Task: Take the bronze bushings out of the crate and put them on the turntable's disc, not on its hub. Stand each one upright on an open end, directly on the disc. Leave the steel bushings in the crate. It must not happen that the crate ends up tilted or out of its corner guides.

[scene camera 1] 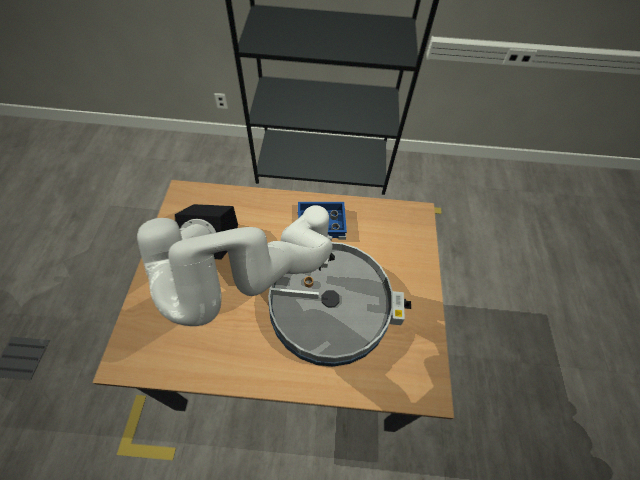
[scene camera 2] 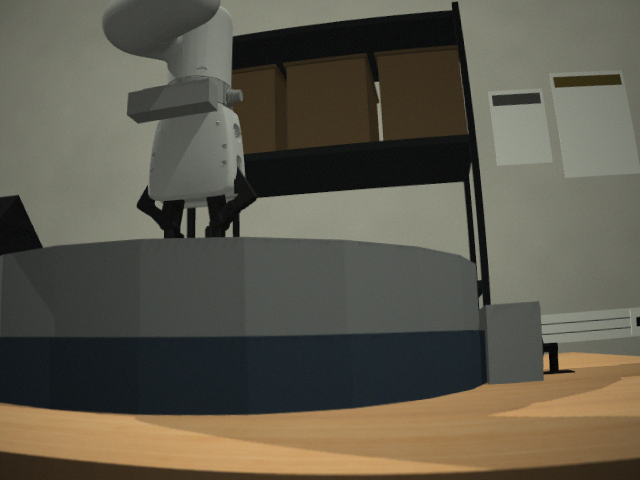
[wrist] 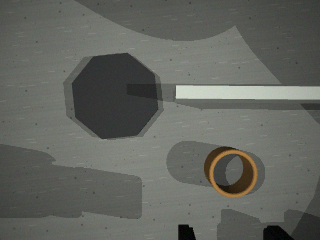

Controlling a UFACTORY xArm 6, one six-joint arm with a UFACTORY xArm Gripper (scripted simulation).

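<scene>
Visible to me: a blue crate (scene camera 1: 302,206), a grey turntable disc (scene camera 1: 351,310) and a bronze bushing (wrist: 245,184). The wrist view shows the disc (wrist: 99,140) too, while the crate is out of frame in the wrist view.
</scene>
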